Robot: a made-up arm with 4 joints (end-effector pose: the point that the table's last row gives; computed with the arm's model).
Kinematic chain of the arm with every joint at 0, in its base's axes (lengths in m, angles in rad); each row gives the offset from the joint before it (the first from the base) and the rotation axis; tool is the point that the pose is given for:
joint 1: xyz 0 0 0.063 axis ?
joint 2: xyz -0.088 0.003 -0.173 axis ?
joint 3: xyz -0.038 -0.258 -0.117 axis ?
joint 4: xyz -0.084 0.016 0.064 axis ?
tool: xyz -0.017 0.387 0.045
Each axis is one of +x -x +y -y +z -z.
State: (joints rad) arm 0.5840 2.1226 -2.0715 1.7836
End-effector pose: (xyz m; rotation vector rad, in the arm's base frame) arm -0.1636 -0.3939 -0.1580 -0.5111 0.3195 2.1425
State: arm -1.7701 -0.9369 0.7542 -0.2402
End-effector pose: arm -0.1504 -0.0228 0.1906 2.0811 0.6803 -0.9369
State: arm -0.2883 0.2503 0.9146 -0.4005
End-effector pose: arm -0.2266 -0.0129 0.0500 0.7981 0.0290 0.2555
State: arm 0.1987 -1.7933 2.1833 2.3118
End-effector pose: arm -0.4075 0.0751 -0.6675 -1.3609 1.4506 -1.4239
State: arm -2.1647 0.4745 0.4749 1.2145
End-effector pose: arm -0.0456 0.0878 -0.3409 -2.3722 0.1441 -0.5948
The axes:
joint 1: -x
joint 2: +z
joint 3: +x
joint 4: +x

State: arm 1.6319 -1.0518 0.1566 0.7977
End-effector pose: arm -0.2135 0.1117 -0.0354 -0.6130 -1.0296 -0.2935
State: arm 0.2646 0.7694 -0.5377 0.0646
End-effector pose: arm -0.2946 -0.0833 -0.3076 -0.7003 -0.0818 0.7821
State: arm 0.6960 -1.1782 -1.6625 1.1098
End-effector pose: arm 0.0041 -0.1586 -0.4256 -1.0935 -0.0895 -1.2468
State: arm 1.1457 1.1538 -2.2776 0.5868
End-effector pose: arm 0.0581 -0.7562 -0.0447 -2.4106 -0.4272 1.5285
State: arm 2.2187 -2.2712 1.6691 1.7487
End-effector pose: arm -0.5209 -0.6740 -0.1163 0.6168 -0.7470 2.2292
